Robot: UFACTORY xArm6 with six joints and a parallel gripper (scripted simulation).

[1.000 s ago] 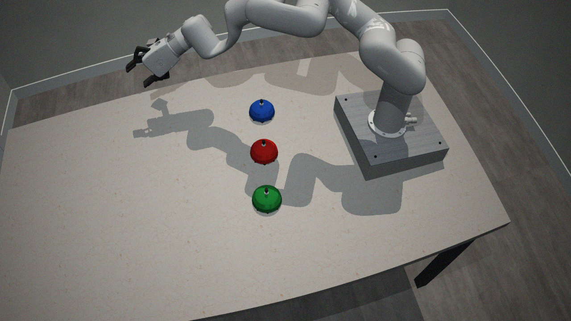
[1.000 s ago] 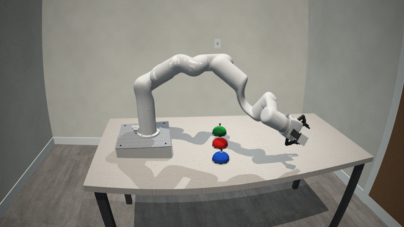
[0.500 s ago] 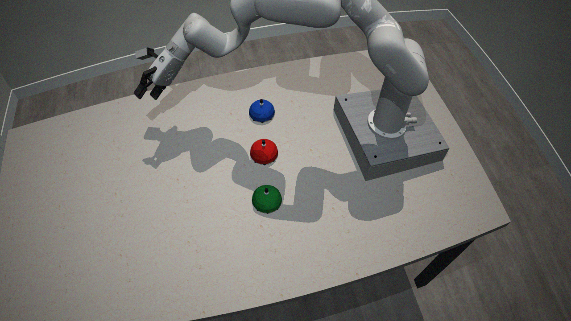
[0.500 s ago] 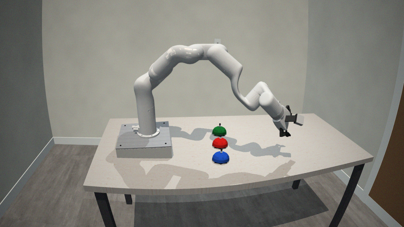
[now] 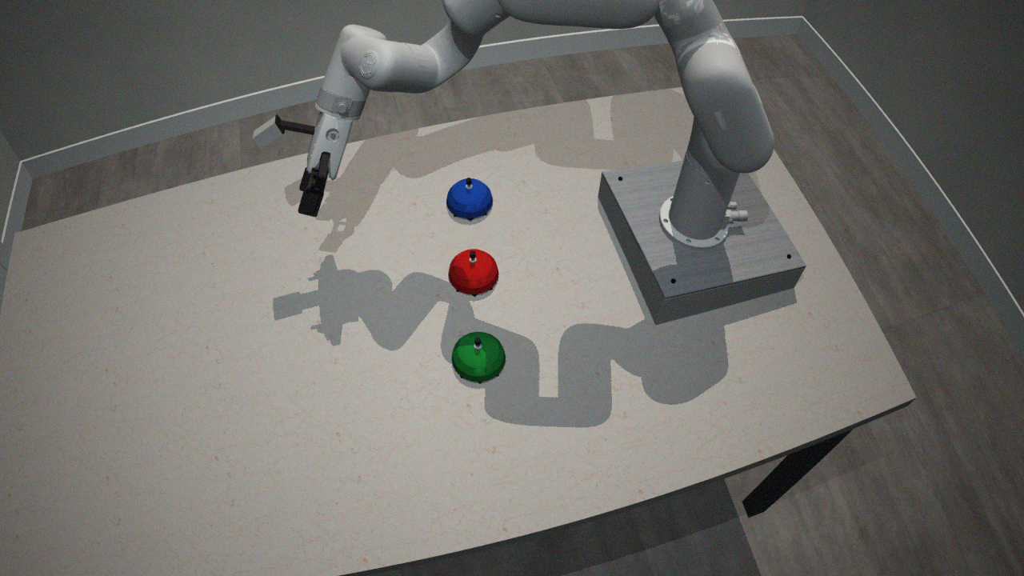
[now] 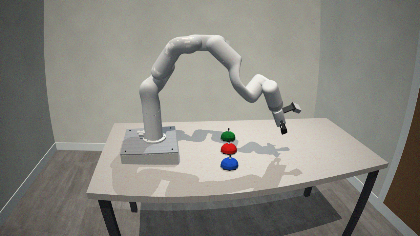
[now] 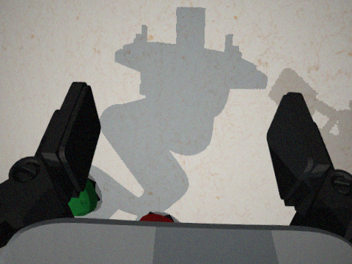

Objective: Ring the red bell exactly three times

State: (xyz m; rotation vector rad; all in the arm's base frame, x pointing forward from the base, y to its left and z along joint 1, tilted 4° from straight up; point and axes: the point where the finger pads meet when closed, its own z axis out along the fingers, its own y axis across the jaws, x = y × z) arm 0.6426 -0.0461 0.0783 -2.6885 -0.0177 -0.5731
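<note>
The red bell is 250 mm behind my hand, 70 mm to the left of it and 130 mm below it. From my hand the other things lie so: blue bell 260 mm behind, 100 mm to the right, 130 mm below; green bell 240 mm behind, 230 mm to the left, 130 mm below.
</note>
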